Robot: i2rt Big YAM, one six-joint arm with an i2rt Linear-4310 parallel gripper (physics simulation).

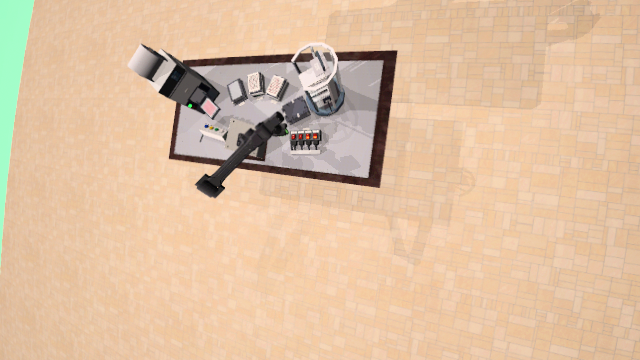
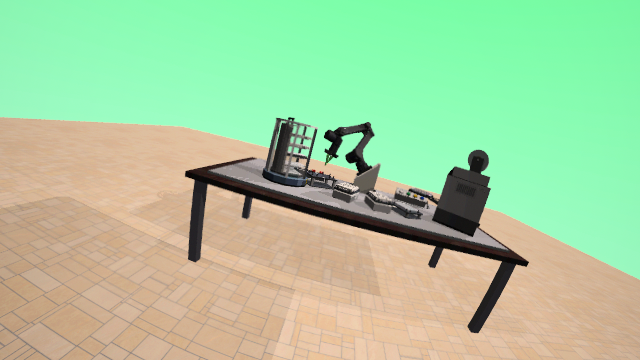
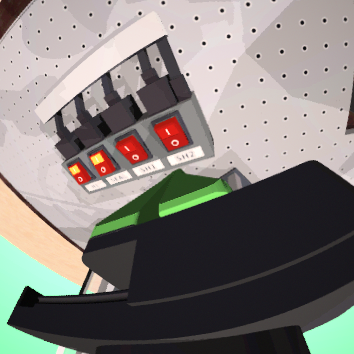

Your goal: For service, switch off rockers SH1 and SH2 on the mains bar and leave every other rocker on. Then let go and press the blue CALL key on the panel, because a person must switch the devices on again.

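Places are measured from the arm's base along level axes (x ahead, y left, z up), in metres.
Pixels of known places: gripper, between the fingertips: point(image 1: 288, 132) point(image 2: 324, 165) point(image 3: 179, 176); arm's base, origin of its link: point(image 2: 364, 171).
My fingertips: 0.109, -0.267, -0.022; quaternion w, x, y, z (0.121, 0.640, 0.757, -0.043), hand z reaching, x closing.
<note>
For each thing: its top centre in the pictures, then the offset to it from my fingertips, as dx, dy, dz. Level surfaces: height alone.
- grey mains bar, centre of its top: point(image 3: 95, 136) point(image 1: 303, 141) -0.026, -0.094, -0.049
- SH1, centre of its top: point(image 3: 129, 153) +0.001, -0.063, -0.049
- key panel, centre of its top: point(image 2: 412, 191) point(image 1: 210, 130) -0.075, +0.623, -0.018
- blue key, centre of its top: point(image 1: 205, 125) -0.045, +0.695, -0.027
- dark plate, centre of its top: point(image 2: 321, 172) point(image 1: 293, 107) +0.171, +0.017, -0.026
- black box machine, centre of its top: point(image 2: 479, 150) point(image 1: 135, 56) +0.213, +0.865, +0.354
- table, height of its surface: dz -0.101
The grey mains bar point(image 3: 205, 138) point(image 1: 305, 139) point(image 2: 320, 177) lies on the perforated table top with four red rockers. Rockers SH2 point(image 3: 171, 133) and SH1 point(image 3: 132, 149) are plain dark red and unlit. The two other rockers, SEAL point(image 3: 101, 163) and its neighbour point(image 3: 79, 172), show a lit yellow top half. My gripper point(image 3: 179, 176) point(image 1: 283, 131) point(image 2: 328, 158) has green fingers shut together on nothing. It hangs a little above the table beside the SH labels, clear of the bar. The key panel point(image 1: 213, 131) point(image 2: 411, 196) with the blue key point(image 1: 206, 126) stands further left.
A round wire rack tower point(image 1: 313, 45) point(image 2: 284, 178) stands behind the bar. A dark plate point(image 1: 296, 110), three trays point(image 1: 255, 83) point(image 1: 276, 86) point(image 1: 236, 91), a sloped grey stand point(image 1: 236, 132) point(image 2: 368, 178) and a black box machine point(image 1: 178, 80) point(image 2: 463, 203) share the table point(image 1: 358, 147).
</note>
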